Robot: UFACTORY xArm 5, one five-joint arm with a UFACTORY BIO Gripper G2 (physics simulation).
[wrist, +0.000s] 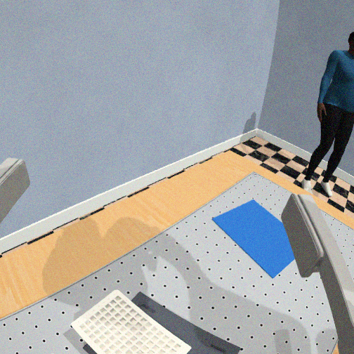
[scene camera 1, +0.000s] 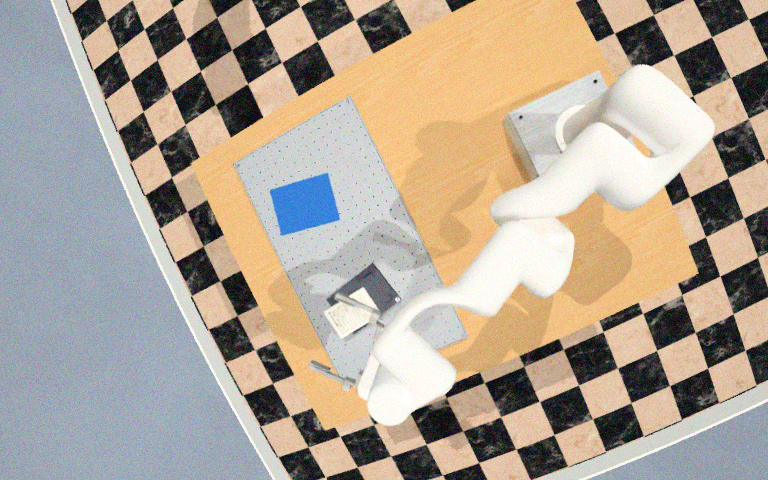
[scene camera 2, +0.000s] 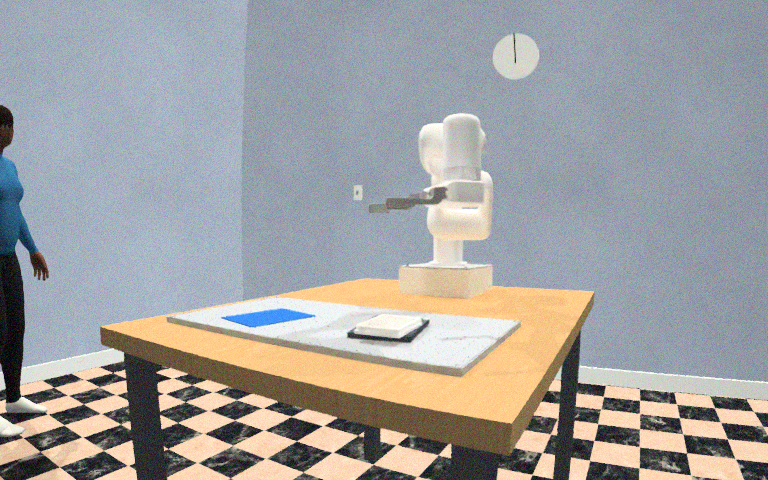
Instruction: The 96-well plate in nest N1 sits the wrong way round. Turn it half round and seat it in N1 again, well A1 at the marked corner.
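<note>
The cream 96-well plate (scene camera 1: 346, 318) (scene camera 2: 387, 324) (wrist: 125, 325) lies wells up, partly over the dark nest N1 (scene camera 1: 378, 280) (scene camera 2: 378, 338) (wrist: 202, 334). In scene camera 1 and the wrist view it looks offset, past one side of the nest, with dark nest surface bare on the other side. Whether it is level is unclear. A1 and the marked corner cannot be made out. My gripper (scene camera 1: 324, 331) (scene camera 2: 383, 207) (wrist: 159, 212) is open and empty, its fingers roughly horizontal, high above the board. In scene camera 1, one finger covers part of the plate.
A perforated grey board (scene camera 1: 339, 133) (scene camera 2: 481, 342) (wrist: 225, 262) carries the nest and a flat blue rectangle (scene camera 1: 304, 203) (scene camera 2: 269, 317) (wrist: 255, 237). The arm's base block (scene camera 1: 572, 99) (scene camera 2: 444, 281) stands on the wooden table (scene camera 1: 453, 84) (scene camera 2: 317, 384). A person (scene camera 2: 8, 209) (wrist: 340, 90) stands beyond the table.
</note>
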